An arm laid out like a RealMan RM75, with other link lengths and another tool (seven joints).
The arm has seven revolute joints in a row. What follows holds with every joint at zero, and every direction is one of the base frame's.
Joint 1 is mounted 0.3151 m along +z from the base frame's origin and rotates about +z.
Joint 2 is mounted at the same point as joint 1 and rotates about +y.
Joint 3 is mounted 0.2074 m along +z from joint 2 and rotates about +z.
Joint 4 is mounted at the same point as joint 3 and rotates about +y.
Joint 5 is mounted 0.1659 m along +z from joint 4 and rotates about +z.
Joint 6 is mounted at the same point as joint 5 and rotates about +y.
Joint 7 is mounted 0.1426 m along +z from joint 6 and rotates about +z.
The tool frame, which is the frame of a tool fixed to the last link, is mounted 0.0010 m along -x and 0.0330 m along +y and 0.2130 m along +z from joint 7; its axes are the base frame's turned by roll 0.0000, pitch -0.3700 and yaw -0.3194 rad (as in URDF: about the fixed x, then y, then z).
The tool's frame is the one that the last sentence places.
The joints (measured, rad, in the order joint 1, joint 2, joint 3, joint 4, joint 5, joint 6, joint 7), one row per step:
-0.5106 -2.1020 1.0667 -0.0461 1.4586 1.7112 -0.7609
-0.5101 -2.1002 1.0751 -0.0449 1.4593 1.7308 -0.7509
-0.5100 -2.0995 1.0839 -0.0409 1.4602 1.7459 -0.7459
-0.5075 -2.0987 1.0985 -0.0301 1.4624 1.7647 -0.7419
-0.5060 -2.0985 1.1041 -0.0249 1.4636 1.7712 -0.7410
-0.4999 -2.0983 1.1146 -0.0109 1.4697 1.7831 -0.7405
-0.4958 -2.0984 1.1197 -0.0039 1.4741 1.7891 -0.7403
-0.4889 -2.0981 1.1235 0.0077 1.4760 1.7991 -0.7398
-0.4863 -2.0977 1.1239 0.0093 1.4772 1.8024 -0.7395
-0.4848 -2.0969 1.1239 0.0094 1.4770 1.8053 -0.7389
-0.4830 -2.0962 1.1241 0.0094 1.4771 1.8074 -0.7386
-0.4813 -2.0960 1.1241 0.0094 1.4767 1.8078 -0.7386
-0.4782 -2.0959 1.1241 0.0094 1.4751 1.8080 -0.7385
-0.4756 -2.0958 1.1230 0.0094 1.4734 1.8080 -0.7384
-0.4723 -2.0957 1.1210 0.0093 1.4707 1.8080 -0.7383
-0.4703 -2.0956 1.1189 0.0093 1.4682 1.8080 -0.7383
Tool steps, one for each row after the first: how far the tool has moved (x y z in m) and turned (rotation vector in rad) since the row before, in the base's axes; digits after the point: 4 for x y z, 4 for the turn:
0.0027 -0.0055 0.0032 0.0000 -0.0091 -0.0205
0.0023 -0.0050 0.0023 -0.0025 -0.0067 -0.0180
0.0022 -0.0073 0.0025 -0.0051 -0.0060 -0.0254
0.0006 -0.0028 0.0008 -0.0021 -0.0016 -0.0095
0.0003 -0.0061 0.0011 -0.0054 -0.0009 -0.0188
-0.0001 -0.0035 0.0004 -0.0039 -0.0002 -0.0090
0.0005 -0.0027 0.0020 0.0014 -0.0041 -0.0098
0.0000 -0.0009 0.0007 -0.0004 -0.0016 -0.0011
0.0000 -0.0003 0.0008 0.0005 -0.0018 -0.0001
-0.0002 -0.0003 0.0005 0.0000 -0.0011 0.0005
-0.0003 0.0001 0.0002 0.0003 -0.0003 0.0017
-0.0004 0.0005 0.0003 0.0013 -0.0007 0.0037
-0.0003 0.0009 0.0004 0.0023 -0.0010 0.0039
-0.0003 0.0014 0.0006 0.0037 -0.0018 0.0057
-0.0001 0.0014 0.0006 0.0036 -0.0017 0.0043

